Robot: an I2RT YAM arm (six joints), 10 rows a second.
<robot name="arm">
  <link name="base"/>
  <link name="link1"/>
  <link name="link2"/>
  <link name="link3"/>
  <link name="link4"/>
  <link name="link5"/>
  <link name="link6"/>
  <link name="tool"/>
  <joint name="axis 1" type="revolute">
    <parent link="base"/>
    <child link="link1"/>
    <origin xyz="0 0 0.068"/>
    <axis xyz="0 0 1"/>
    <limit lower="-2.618" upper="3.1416"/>
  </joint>
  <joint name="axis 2" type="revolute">
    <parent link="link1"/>
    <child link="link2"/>
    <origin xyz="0.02 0.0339 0.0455" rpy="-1.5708 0 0"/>
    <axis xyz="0 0 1"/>
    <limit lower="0" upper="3.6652"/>
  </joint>
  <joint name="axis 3" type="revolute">
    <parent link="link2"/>
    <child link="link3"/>
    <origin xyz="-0.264 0 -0.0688" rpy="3.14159 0 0"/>
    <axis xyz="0 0 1"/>
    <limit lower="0" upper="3.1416"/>
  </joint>
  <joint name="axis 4" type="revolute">
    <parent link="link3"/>
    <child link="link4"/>
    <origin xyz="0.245 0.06 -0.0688"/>
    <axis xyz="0 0 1"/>
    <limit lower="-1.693" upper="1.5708"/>
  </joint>
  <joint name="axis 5" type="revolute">
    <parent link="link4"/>
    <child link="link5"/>
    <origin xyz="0.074 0.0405 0.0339" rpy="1.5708 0 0"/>
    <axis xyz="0 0 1"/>
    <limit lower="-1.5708" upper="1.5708"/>
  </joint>
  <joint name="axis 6" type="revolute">
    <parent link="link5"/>
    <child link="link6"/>
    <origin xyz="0.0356 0 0.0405" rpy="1.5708 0 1.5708"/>
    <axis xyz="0 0 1"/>
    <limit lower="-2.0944" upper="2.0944"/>
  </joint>
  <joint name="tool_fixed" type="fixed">
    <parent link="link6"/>
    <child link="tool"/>
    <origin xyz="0 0 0" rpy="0 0 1.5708"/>
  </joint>
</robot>
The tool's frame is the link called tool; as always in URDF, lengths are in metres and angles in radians.
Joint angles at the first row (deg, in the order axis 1, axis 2, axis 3, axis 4, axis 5, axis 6):
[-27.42, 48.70, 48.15, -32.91, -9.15, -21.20]
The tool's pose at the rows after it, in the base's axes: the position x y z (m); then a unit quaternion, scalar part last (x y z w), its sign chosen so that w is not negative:
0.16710, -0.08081, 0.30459, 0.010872, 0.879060, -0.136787, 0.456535
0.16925, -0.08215, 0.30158, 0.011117, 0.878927, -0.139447, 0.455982
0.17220, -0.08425, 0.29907, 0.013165, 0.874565, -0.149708, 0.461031
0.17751, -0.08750, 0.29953, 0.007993, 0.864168, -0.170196, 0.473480
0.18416, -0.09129, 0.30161, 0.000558, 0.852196, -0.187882, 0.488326
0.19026, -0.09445, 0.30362, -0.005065, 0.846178, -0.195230, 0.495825
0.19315, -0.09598, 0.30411, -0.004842, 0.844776, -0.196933, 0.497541
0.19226, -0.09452, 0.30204, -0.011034, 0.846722, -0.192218, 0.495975
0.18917, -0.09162, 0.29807, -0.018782, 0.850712, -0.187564, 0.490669
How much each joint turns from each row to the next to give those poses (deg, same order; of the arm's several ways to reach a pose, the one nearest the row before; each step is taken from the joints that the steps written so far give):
[0.01, 0.50, -0.93, 1.42, 0.76, -0.28]
[-0.01, 0.45, -0.58, 1.08, 0.28, -0.12]
[0.01, 0.40, -0.86, 2.38, 0.86, -0.09]
[0.07, 0.77, -0.58, 3.88, 1.13, -1.04]
[0.01, 1.21, -0.16, 4.10, 0.55, -1.11]
[0.00, 1.44, 0.47, 2.28, -0.01, -0.68]
[0.00, 0.76, 0.28, 0.78, 0.10, 0.00]
[0.14, -0.29, -0.41, -0.34, -0.60, -0.35]
[0.25, -0.88, -0.87, -0.93, -0.43, -0.59]

